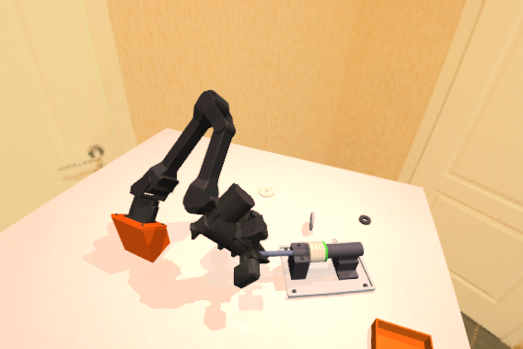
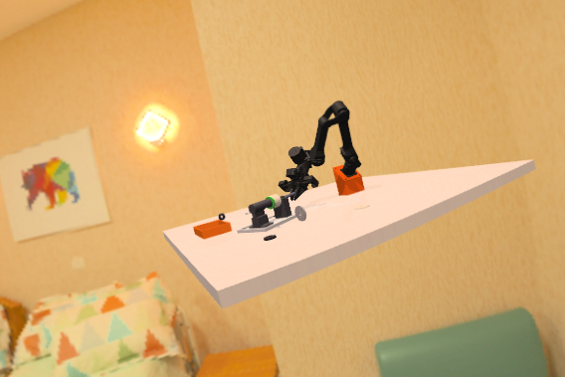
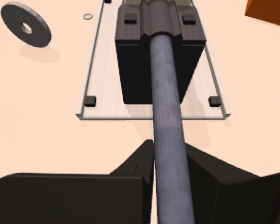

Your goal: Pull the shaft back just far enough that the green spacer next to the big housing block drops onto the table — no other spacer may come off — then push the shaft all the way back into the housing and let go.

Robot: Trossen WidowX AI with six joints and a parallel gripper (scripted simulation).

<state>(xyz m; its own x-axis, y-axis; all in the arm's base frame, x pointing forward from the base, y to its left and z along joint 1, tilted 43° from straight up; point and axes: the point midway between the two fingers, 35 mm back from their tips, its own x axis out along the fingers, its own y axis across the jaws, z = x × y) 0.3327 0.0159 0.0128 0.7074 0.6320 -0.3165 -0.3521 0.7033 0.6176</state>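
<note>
The grey shaft lies 4 cm ahead of my gripper tip, 2 cm to the left of it and 2 cm above it. Also, from my gripper tip: grey washer (9 cm ahead, 19 cm to the left, 3 cm below); orange tray (32 cm ahead, 17 cm to the right, 5 cm below); green spacer (13 cm ahead, 5 cm to the left, 2 cm above).
</note>
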